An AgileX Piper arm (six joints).
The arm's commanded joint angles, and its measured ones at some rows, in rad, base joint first. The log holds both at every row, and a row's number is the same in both.
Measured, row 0:
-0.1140 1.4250 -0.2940 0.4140 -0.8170 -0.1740
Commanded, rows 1 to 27:
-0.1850 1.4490 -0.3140 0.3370 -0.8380 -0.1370
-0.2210 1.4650 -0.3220 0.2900 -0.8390 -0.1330
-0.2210 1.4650 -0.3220 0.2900 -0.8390 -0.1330
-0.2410 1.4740 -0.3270 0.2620 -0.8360 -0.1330
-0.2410 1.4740 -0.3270 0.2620 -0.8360 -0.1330
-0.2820 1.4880 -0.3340 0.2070 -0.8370 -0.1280
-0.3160 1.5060 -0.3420 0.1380 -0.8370 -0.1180
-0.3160 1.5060 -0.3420 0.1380 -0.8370 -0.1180
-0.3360 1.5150 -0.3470 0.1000 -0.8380 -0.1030
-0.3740 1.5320 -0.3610 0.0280 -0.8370 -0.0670
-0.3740 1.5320 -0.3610 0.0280 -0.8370 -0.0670
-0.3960 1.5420 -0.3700 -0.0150 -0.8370 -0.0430
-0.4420 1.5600 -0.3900 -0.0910 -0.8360 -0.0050
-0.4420 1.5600 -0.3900 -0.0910 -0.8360 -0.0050
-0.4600 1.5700 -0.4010 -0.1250 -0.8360 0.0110
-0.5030 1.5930 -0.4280 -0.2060 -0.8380 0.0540
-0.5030 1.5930 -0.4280 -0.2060 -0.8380 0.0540
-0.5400 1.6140 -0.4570 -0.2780 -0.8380 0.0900
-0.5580 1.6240 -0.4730 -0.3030 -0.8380 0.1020
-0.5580 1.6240 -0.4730 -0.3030 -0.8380 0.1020
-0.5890 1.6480 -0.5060 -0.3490 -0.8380 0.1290
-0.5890 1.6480 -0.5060 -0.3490 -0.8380 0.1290
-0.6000 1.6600 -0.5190 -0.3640 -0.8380 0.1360
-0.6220 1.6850 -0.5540 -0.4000 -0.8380 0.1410
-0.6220 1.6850 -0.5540 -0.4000 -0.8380 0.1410
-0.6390 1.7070 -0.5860 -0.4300 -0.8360 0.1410
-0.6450 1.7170 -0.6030 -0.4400 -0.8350 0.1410
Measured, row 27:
-0.6240 1.6940 -0.5600 -0.3890 -0.8230 0.1340
